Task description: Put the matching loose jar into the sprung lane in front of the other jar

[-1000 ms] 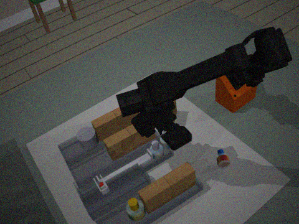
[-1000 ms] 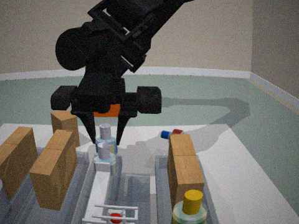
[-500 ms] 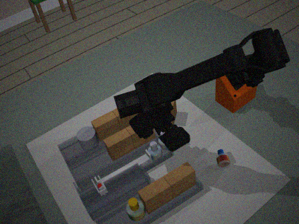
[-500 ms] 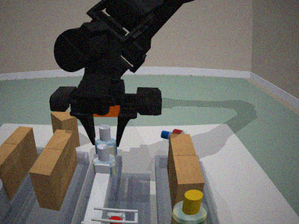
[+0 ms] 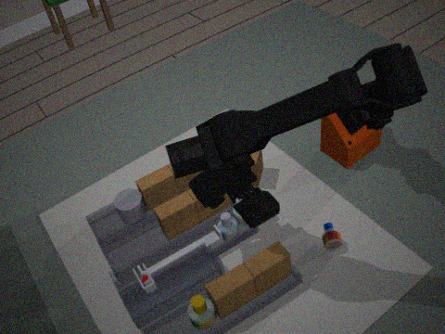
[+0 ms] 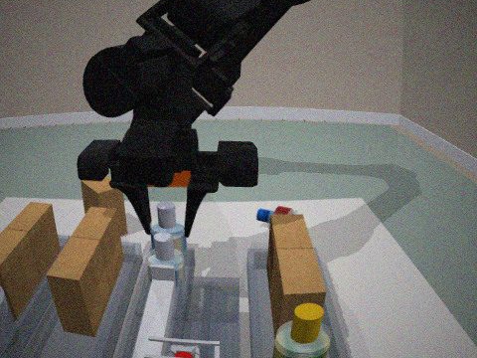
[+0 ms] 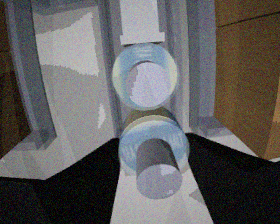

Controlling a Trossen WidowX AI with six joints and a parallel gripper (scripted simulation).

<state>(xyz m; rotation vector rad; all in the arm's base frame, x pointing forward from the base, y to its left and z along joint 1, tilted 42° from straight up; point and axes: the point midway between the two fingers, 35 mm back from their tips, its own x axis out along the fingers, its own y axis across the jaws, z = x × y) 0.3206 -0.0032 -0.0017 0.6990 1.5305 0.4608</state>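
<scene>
My gripper tip is 100 mm past the brown box, 90 mm to the left of it and 10 mm above it. From my gripper tip the other things lie so: red mark (230 mm ahead, 20 mm above, 10 mm to the left); grey can (190 mm to the right, 150 mm ahead, 20 mm below); sprung lane (160 mm ahead, 30 mm below).
</scene>
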